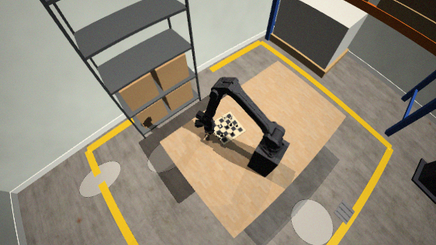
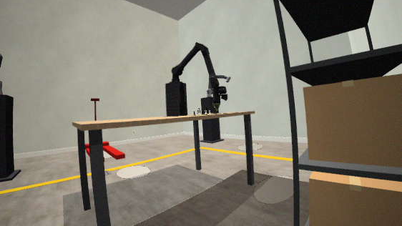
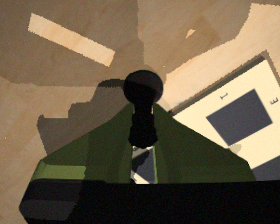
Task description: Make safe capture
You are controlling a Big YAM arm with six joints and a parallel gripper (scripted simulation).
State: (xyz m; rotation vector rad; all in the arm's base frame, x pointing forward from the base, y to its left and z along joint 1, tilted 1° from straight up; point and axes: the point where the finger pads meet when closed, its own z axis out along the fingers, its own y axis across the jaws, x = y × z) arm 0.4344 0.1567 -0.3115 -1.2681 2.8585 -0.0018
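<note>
Now: the dark chess piece right at my hand. Also, from my hand: black piece (80 mm behind, 60 mm to the right); chessboard (40 mm behind, 130 mm to the right, 30 mm below); white pawn (100 mm to the right, 10 mm below).
</note>
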